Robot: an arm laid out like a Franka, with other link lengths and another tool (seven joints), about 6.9 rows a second.
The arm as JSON. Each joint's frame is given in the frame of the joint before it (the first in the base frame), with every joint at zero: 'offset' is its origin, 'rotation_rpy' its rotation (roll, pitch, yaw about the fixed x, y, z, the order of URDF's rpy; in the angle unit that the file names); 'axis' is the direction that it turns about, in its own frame. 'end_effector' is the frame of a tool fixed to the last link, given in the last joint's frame.
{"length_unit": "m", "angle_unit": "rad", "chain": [
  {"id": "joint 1", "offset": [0.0, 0.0, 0.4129], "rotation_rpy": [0.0, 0.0, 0.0], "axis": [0.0, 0.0, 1.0]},
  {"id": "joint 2", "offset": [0.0, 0.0, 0.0], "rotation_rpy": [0.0, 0.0, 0.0], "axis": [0.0, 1.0, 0.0]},
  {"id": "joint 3", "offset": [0.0, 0.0, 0.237], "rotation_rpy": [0.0, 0.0, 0.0], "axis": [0.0, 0.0, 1.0]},
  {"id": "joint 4", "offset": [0.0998, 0.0, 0.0], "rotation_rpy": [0.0, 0.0, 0.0], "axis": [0.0, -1.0, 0.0]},
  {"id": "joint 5", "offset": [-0.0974, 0.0, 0.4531], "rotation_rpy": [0.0, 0.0, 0.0], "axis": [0.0, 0.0, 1.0]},
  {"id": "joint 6", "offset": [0.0, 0.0, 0.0], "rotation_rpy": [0.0, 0.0, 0.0], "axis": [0.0, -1.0, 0.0]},
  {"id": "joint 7", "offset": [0.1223, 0.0, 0.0], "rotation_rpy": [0.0, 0.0, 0.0], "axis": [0.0, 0.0, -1.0]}
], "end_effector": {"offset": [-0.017, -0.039, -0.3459], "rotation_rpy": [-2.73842, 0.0, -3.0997]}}
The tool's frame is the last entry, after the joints.
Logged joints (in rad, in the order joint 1, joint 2, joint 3, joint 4, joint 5, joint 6, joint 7), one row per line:
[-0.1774, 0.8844, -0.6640, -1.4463, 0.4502, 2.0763, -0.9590]
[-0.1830, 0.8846, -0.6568, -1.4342, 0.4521, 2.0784, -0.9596]
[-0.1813, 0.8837, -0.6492, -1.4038, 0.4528, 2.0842, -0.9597]
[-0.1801, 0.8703, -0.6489, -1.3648, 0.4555, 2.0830, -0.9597]
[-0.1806, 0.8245, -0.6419, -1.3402, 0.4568, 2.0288, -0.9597]
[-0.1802, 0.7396, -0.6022, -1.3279, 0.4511, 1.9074, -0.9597]
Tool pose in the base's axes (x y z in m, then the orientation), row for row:
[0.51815, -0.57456, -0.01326, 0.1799, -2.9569, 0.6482]
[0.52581, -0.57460, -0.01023, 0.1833, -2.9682, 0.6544]
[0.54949, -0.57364, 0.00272, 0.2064, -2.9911, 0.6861]
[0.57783, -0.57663, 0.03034, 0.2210, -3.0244, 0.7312]
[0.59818, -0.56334, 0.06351, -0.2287, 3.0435, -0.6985]
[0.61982, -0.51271, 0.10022, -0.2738, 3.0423, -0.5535]
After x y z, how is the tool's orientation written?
As a rotation vector, in radians.
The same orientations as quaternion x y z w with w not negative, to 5 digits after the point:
[0.05924, -0.97363, 0.21344, 0.05454]
[0.06013, -0.97364, 0.21466, 0.04828]
[0.06707, -0.97196, 0.22295, 0.03293]
[0.07084, -0.96949, 0.23439, 0.01111]
[-0.07304, 0.97204, -0.22309, 0.00530]
[-0.08818, 0.97985, -0.17827, 0.01863]

